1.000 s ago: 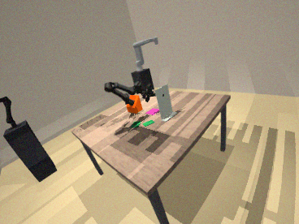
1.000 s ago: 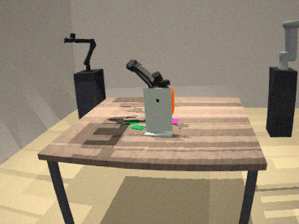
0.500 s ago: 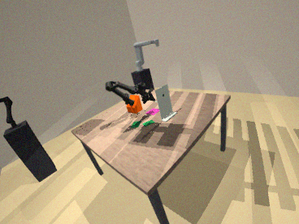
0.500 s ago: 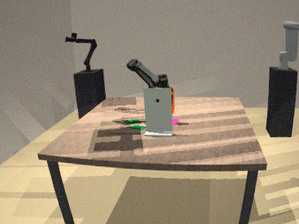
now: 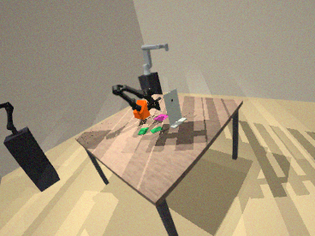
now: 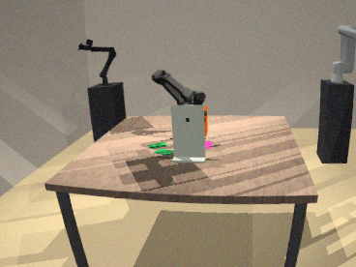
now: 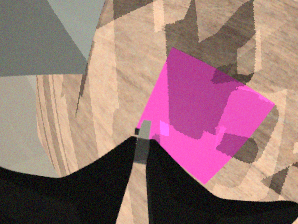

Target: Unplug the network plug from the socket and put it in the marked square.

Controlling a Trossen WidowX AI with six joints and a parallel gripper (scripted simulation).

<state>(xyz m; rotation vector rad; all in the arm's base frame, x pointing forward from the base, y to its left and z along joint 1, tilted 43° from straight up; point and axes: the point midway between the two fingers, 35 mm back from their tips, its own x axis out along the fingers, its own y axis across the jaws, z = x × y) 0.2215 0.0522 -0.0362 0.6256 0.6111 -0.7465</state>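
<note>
The magenta square lies 8 cm below my gripper tip and 1 cm behind it. From my gripper tip the other things lie so: pale plug: right at my gripper tip; upright panel: 22 cm ahead, 5 cm above, 4 cm to the right.
</note>
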